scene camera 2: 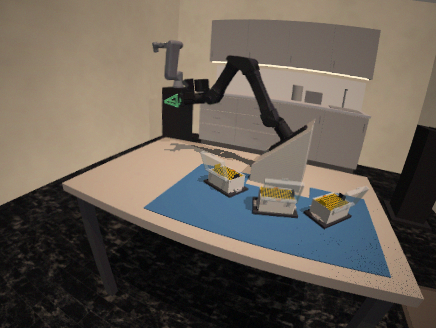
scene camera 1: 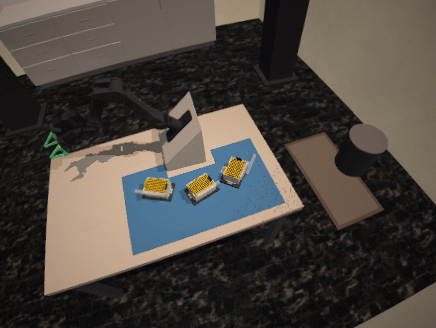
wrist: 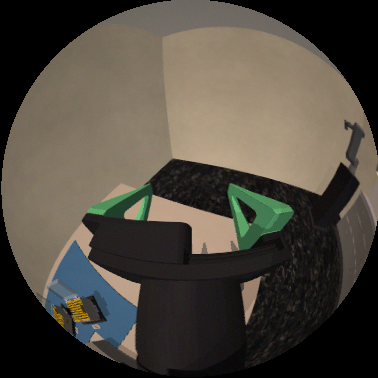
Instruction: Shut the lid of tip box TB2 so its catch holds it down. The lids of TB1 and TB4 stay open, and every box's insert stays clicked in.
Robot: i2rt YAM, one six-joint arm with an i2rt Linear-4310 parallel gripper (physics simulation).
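Places are measured from the arm's base along level axes (x back, y up, z left), in millimetres.
Where they show: gripper, fingertip midpoint: [scene camera 2: 166, 100] [scene camera 1: 47, 152] [wrist: 189, 187]; arm's base at its link origin: [scene camera 2: 288, 138] [scene camera 1: 179, 126].
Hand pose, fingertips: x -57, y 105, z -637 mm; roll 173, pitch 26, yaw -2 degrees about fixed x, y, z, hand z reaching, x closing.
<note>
Each offset is from my fingertips to the centre of the thing. Level surfaces: height alone.
Three white tip boxes with yellow tips stand on dark bases, their clear lids open. The left box [scene camera 1: 157, 186] [scene camera 2: 226, 180] has its lid out to the left. The middle box {dy -249, dx -241, dz +666 mm} [scene camera 1: 201, 186] [scene camera 2: 276, 204] has its lid raised at its back in the second scene view. The right box {dy -218, dx -206, dz +865 mm} [scene camera 1: 235, 170] [scene camera 2: 330, 207] has its lid leaning out to the right. No labels are readable, so I cannot tell which is TB2. Catches and insert seating are too small to judge. My gripper [scene camera 1: 55, 145] [scene camera 2: 173, 101] [wrist: 189, 187] is open and empty, high beyond the table's left end, far from the boxes.
The boxes stand on a blue mat {dy -283 mm} [scene camera 1: 165, 227] [scene camera 2: 240, 227] on the pale table {dy -286 mm} [scene camera 1: 85, 225] [scene camera 2: 120, 175]. A grey wedge-shaped stand [scene camera 1: 187, 152] [scene camera 2: 285, 162] rises close behind them, at the arm's base. Two boxes show small at the lower left of the wrist view.
</note>
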